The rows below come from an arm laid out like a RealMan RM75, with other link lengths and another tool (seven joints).
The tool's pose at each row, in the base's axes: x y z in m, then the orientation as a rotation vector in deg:
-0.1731, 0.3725, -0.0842, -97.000, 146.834, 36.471
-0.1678, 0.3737, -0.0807, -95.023, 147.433, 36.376
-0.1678, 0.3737, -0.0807, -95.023, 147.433, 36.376
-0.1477, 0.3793, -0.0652, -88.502, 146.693, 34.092
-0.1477, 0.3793, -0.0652, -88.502, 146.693, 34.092
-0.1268, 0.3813, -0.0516, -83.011, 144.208, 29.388
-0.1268, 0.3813, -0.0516, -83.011, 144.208, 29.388
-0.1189, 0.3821, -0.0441, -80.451, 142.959, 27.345
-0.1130, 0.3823, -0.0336, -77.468, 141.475, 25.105
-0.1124, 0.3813, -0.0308, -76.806, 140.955, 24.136
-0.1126, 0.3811, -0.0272, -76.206, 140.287, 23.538
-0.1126, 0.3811, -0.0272, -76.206, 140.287, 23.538
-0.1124, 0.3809, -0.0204, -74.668, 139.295, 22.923
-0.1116, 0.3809, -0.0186, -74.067, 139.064, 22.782
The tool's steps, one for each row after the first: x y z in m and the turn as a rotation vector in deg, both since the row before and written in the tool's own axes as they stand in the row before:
-0.0040, -0.0031, -0.0040, 0.446, -0.701, 1.121
0.0000, 0.0000, 0.0000, 0.000, 0.000, 0.000
-0.0172, -0.0106, -0.0164, 3.517, -3.724, 2.350
0.0000, 0.0000, 0.0000, 0.000, 0.000, 0.000
-0.0155, -0.0135, -0.0143, 5.314, -3.841, 1.034
0.0000, 0.0000, 0.0000, 0.000, 0.000, 0.000
-0.0071, -0.0050, -0.0066, 2.430, -1.826, 0.503
-0.0069, -0.0032, -0.0093, 2.768, -2.132, 0.625
-0.0006, -0.0007, -0.0029, 0.980, -0.515, 0.001
-0.0012, 0.0005, -0.0034, 0.757, -0.675, -0.049
0.0000, 0.0000, 0.0000, 0.000, 0.000, 0.000
-0.0028, 0.0004, -0.0062, 1.148, -1.357, 0.319
-0.0012, -0.0005, -0.0015, 0.343, -0.426, 0.209

